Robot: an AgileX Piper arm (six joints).
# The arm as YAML. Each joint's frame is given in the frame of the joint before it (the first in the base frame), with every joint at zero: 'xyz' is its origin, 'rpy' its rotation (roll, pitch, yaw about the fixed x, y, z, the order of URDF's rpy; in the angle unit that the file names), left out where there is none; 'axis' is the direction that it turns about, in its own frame. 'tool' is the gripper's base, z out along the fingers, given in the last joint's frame.
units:
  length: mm
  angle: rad
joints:
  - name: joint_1
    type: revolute
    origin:
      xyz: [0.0, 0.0, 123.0]
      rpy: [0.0, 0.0, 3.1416]
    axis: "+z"
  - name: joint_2
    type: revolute
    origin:
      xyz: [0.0, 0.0, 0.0]
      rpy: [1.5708, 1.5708, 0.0]
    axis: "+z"
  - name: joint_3
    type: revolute
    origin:
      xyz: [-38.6, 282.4, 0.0]
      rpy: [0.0, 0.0, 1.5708]
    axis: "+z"
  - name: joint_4
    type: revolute
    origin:
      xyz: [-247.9, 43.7, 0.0]
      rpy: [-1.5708, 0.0, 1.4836]
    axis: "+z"
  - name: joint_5
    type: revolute
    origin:
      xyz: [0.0, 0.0, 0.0]
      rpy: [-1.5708, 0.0, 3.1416]
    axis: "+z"
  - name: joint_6
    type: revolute
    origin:
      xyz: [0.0, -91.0, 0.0]
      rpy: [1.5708, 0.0, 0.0]
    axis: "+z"
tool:
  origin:
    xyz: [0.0, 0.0, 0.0]
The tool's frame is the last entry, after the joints.
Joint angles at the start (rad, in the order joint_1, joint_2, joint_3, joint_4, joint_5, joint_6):
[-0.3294, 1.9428, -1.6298, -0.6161, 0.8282, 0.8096]
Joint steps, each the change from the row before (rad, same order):
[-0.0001, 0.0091, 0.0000, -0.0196, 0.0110, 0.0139]
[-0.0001, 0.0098, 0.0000, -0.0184, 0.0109, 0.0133]
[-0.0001, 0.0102, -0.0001, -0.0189, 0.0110, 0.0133]
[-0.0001, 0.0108, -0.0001, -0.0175, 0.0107, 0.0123]
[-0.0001, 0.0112, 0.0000, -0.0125, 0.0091, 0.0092]
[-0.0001, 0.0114, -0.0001, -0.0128, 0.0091, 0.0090]
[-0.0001, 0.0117, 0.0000, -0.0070, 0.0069, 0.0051]
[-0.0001, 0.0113, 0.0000, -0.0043, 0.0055, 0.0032]
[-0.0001, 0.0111, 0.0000, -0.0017, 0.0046, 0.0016]
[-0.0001, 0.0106, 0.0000, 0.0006, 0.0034, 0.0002]
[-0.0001, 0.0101, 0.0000, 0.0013, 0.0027, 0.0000]
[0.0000, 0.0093, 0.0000, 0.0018, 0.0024, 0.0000]
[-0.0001, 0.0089, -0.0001, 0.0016, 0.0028, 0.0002]
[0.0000, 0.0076, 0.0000, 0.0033, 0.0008, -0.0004]
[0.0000, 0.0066, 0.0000, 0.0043, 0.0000, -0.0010]
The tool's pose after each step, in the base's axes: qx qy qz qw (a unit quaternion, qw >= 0); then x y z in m. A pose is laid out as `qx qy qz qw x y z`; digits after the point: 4 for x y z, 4 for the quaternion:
0.3802 0.8511 -0.2112 0.2941 0.3998 -0.1792 0.2666
0.3823 0.8503 -0.2194 0.2875 0.4000 -0.1808 0.2627
0.3843 0.8494 -0.2279 0.2809 0.4003 -0.1824 0.2588
0.3860 0.8486 -0.2360 0.2741 0.4006 -0.1840 0.2545
0.3874 0.8484 -0.2422 0.2671 0.4011 -0.1853 0.2499
0.3886 0.8482 -0.2486 0.2602 0.4015 -0.1866 0.2453
0.3892 0.8489 -0.2528 0.2530 0.4022 -0.1875 0.2403
0.3894 0.8499 -0.2558 0.2462 0.4029 -0.1883 0.2354
0.3896 0.8511 -0.2578 0.2395 0.4036 -0.1888 0.2305
0.3896 0.8526 -0.2587 0.2331 0.4044 -0.1892 0.2257
0.3896 0.8541 -0.2593 0.2271 0.4051 -0.1896 0.2211
0.3897 0.8554 -0.2595 0.2216 0.4057 -0.1898 0.2169
0.3900 0.8566 -0.2598 0.2161 0.4062 -0.1900 0.2128
0.3902 0.8577 -0.2590 0.2119 0.4068 -0.1901 0.2093
0.3904 0.8589 -0.2577 0.2083 0.4073 -0.1900 0.2061

